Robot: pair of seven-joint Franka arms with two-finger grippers.
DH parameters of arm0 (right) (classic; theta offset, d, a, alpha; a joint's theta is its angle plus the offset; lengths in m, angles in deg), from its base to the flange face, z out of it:
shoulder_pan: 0 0.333 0 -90
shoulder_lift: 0 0 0 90
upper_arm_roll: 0 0.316 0.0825 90
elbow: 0 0 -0.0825 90
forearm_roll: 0 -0.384 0 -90
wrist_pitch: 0 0 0.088 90
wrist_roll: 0 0.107 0 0
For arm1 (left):
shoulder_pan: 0 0.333 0 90
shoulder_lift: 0 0 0 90
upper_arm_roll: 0 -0.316 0.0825 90
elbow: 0 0 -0.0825 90
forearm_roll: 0 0.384 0 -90
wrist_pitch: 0 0 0.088 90
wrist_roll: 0 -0.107 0 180
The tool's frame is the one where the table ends.
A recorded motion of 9 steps. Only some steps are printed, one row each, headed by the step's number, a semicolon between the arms.
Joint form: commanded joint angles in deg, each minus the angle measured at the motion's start. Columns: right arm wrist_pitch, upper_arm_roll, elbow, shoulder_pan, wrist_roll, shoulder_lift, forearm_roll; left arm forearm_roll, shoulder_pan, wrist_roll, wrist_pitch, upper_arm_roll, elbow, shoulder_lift.
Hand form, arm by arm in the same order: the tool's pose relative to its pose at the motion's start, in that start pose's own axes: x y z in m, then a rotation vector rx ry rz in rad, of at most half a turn. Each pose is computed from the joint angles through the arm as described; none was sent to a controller.
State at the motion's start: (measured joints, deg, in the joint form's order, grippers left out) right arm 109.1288 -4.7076 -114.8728 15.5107 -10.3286 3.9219 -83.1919; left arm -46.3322 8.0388 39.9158 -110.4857 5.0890 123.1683 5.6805
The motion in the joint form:
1: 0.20 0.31 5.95 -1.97 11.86 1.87 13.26; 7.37 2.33 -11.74 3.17 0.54 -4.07 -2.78
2: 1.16 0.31 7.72 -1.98 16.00 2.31 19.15; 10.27 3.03 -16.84 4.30 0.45 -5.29 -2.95
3: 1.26 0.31 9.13 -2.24 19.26 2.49 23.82; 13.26 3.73 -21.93 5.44 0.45 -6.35 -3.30
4: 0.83 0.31 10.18 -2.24 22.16 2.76 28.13; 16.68 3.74 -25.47 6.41 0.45 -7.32 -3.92
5: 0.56 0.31 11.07 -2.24 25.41 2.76 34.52; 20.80 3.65 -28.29 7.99 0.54 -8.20 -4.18
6: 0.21 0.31 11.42 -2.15 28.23 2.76 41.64; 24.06 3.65 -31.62 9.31 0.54 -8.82 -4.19
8: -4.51 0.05 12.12 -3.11 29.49 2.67 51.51; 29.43 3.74 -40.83 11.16 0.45 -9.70 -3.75
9: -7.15 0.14 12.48 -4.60 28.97 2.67 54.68; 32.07 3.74 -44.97 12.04 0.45 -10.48 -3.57
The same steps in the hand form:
1: 0.0175 -0.0164 -0.0199 -0.1901 0.0315 0.0743; 0.0190 0.0037 -0.0125 0.1003 0.0421 0.2371
2: 0.0219 -0.0210 -0.0245 -0.2791 0.0616 0.0899; 0.0227 0.0036 -0.0224 0.1371 0.0615 0.3405
3: 0.0245 -0.0259 -0.0306 -0.3464 0.0847 0.1018; 0.0277 0.0023 -0.0298 0.1817 0.0748 0.4395
4: 0.0256 -0.0274 -0.0327 -0.4123 0.0958 0.1164; 0.0313 0.0019 -0.0313 0.2404 0.0845 0.5177
5: 0.0260 -0.0279 -0.0373 -0.5104 0.1198 0.1228; 0.0319 0.0003 -0.0332 0.3153 0.0914 0.5879
6: 0.0263 -0.0234 -0.0415 -0.6239 0.1435 0.1246; 0.0323 -0.0018 -0.0368 0.3756 0.0932 0.6589
8: 0.0244 -0.0121 -0.0583 -0.7952 0.1229 0.1212; 0.0320 -0.0055 -0.0471 0.4770 0.0865 0.8354
9: 0.0251 -0.0057 -0.0735 -0.8510 0.1075 0.1265; 0.0308 -0.0052 -0.0538 0.5265 0.0845 0.9167

